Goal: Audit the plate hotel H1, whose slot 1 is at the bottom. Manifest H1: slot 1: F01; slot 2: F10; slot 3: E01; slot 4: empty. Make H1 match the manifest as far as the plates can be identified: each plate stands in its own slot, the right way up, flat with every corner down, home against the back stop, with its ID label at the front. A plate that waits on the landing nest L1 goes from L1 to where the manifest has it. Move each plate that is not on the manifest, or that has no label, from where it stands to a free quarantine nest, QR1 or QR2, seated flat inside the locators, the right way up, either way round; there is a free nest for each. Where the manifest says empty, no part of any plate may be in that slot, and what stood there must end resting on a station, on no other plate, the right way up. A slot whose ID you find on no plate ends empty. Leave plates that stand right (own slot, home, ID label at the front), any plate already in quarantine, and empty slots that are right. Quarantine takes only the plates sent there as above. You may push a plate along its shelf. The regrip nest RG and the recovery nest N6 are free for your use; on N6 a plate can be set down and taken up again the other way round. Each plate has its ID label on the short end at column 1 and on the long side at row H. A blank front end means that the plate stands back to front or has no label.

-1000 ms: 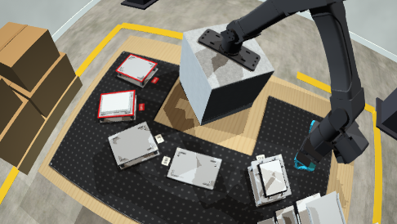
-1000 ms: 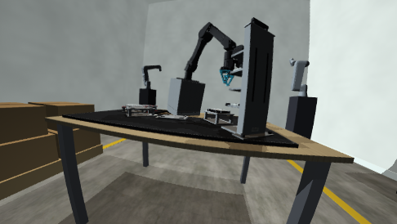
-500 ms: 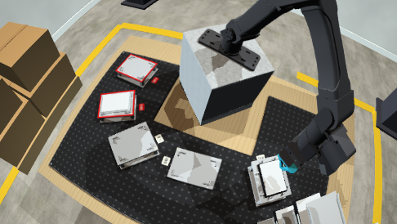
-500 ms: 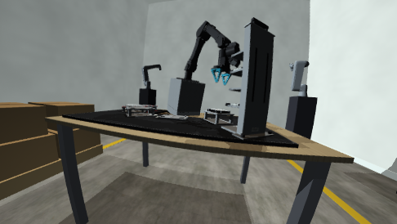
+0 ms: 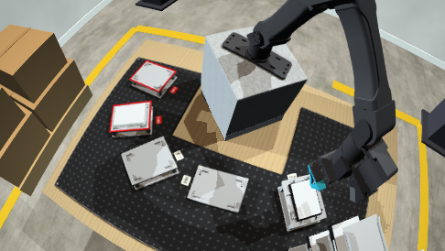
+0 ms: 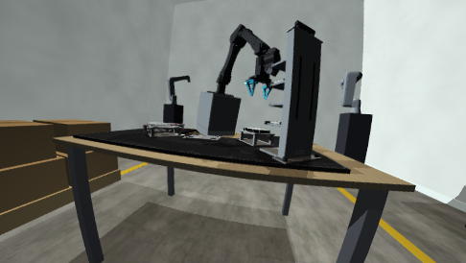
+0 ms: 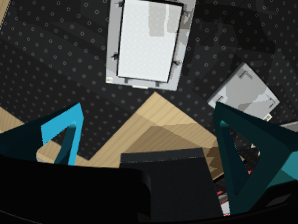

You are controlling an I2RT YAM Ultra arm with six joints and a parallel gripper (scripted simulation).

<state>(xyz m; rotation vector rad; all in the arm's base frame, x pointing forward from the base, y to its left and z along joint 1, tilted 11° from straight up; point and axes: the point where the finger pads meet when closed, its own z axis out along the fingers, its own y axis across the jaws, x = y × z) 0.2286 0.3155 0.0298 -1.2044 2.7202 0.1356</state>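
The grey regrip nest is 19 cm below my hand. From my hand the other things lie so: plate hotel H1: 20 cm ahead, 17 cm to the left, 4 cm below; then H1 tag: 25 cm below, 16 cm to the left, 4 cm ahead; then RG tag: 25 cm below, 8 cm behind, 7 cm to the right.
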